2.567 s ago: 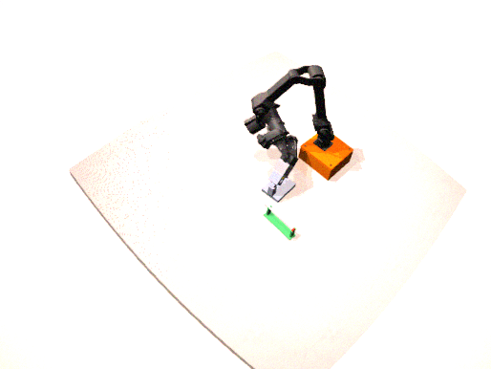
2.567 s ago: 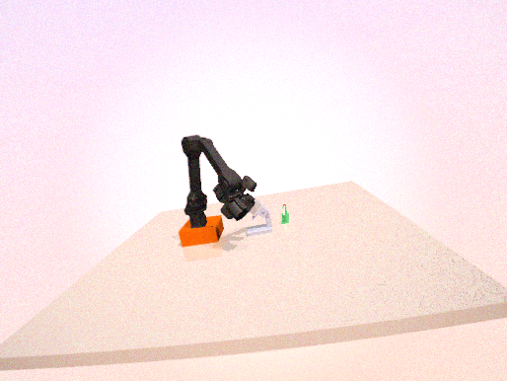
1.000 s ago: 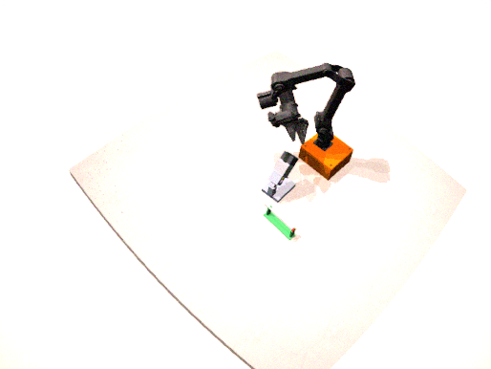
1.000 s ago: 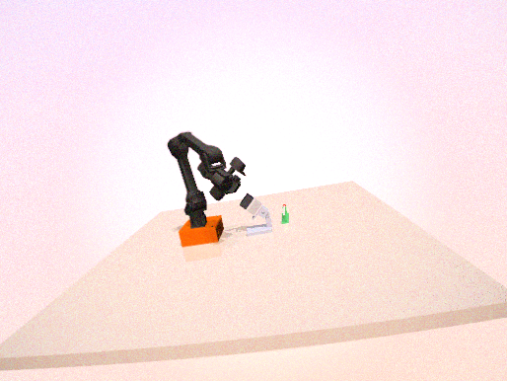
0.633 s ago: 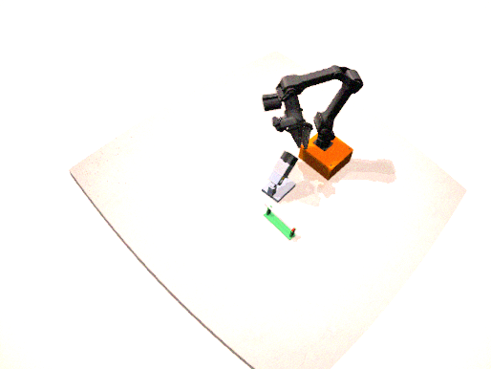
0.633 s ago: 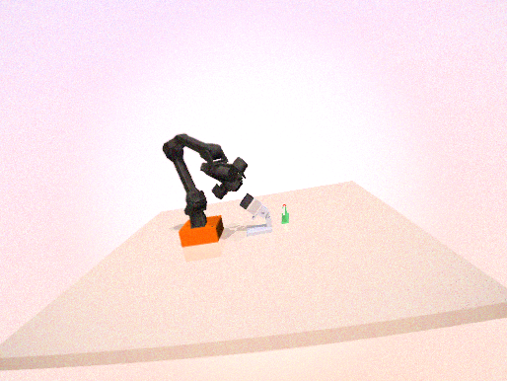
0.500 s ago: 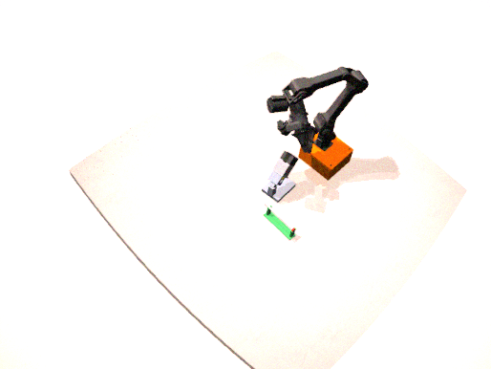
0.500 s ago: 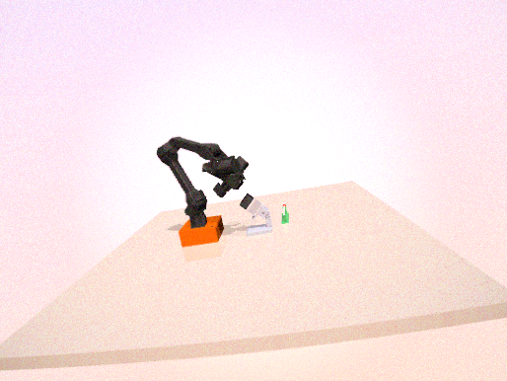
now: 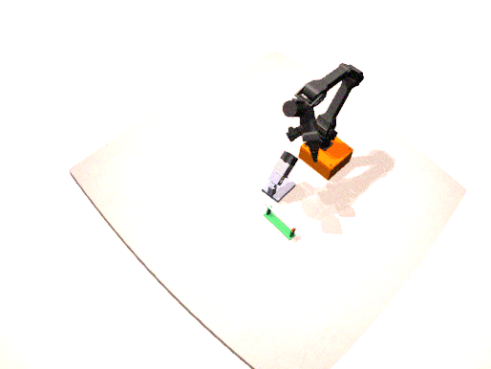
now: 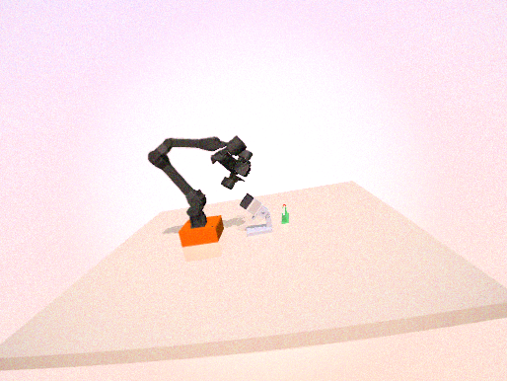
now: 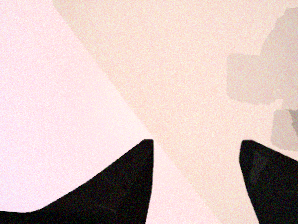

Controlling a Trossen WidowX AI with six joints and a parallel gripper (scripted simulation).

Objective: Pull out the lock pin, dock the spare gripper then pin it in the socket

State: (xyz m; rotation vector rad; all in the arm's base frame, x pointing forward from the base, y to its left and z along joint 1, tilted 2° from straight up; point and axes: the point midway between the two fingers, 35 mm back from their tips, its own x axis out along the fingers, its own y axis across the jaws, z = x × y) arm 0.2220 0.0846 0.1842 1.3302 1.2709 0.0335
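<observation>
The green cradle lies 150 mm ahead of my gripper tip and 200 mm below it. The rest, counted from my gripper tip: pale grey mount 40 mm ahead, 110 mm to the right, 170 mm below; spare gripper 20 mm ahead, 110 mm to the right, 110 mm below.
</observation>
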